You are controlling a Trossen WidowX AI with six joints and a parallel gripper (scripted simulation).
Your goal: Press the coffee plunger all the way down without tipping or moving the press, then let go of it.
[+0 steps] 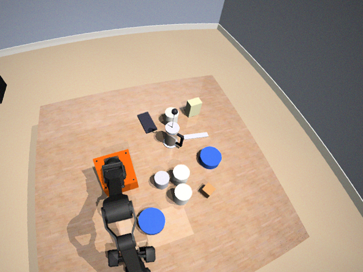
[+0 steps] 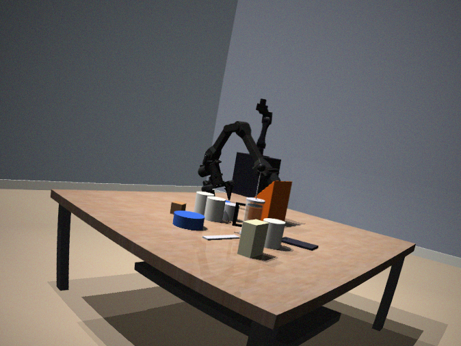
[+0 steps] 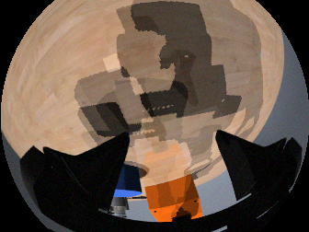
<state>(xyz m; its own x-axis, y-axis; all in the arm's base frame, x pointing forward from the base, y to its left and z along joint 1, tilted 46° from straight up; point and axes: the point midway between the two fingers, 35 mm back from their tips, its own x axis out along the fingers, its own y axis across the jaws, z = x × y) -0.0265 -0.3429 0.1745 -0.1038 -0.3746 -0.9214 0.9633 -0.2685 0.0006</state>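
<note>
Now: gripper tip 370 mm short of the coffee press, 470 mm to the right of it and 120 mm below it. From my gripper tip the other things lie so: small brown box (440 mm ahead, 140 mm to the left, 10 mm above); then cream box (570 mm ahead, 650 mm to the left, 40 mm above); then dark slab (270 mm ahead, 660 mm to the left, 10 mm below).
</note>
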